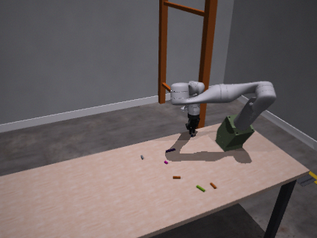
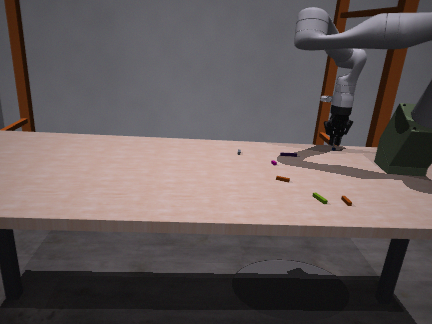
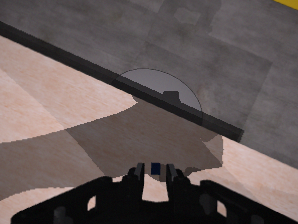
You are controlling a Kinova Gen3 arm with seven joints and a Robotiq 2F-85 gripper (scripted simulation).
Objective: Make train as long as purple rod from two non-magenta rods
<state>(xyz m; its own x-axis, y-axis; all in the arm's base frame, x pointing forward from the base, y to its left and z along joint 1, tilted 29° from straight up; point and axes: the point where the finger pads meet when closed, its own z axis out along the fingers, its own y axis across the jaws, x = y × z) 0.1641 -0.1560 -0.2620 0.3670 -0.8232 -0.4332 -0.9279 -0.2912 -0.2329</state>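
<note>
My hand is 3 cm above the blue rod. Also, from my hand: magenta rod 28 cm ahead, 18 cm to the left, 3 cm below; purple rod 21 cm ahead, 8 cm to the left, 3 cm below; grey rod 39 cm ahead, 7 cm to the left, 3 cm below.
</note>
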